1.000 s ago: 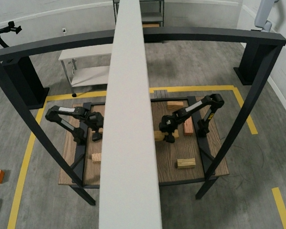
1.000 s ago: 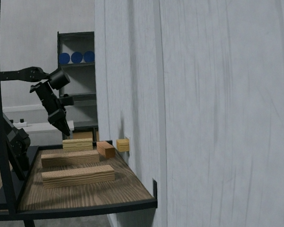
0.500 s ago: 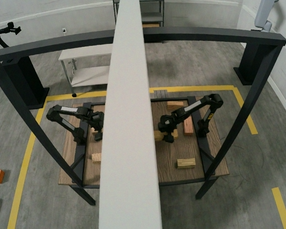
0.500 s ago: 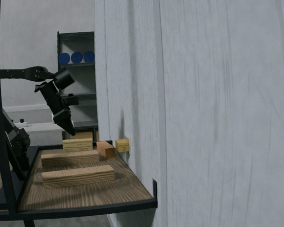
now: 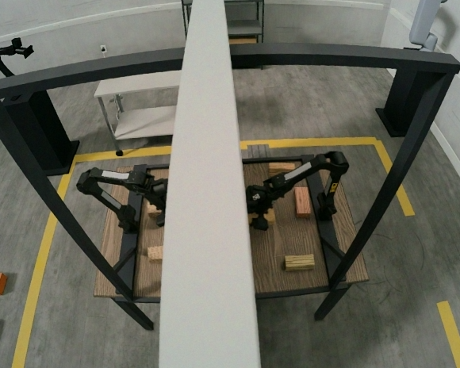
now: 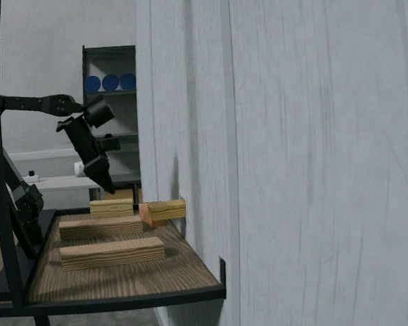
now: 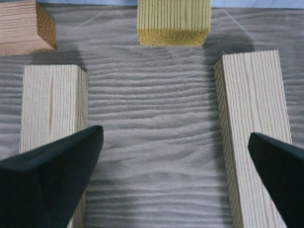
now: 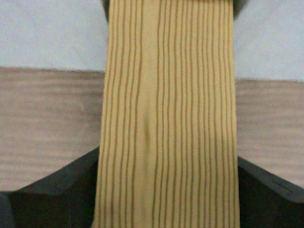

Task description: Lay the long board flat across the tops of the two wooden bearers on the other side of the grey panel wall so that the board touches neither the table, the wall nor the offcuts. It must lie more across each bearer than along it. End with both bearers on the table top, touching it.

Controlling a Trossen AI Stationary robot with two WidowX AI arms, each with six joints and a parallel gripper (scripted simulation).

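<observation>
My right hand is 70 mm to the right of the long yellow board and 20 mm above it.
My left gripper is now 260 mm to the left of the long yellow board and 90 mm above it.
</observation>
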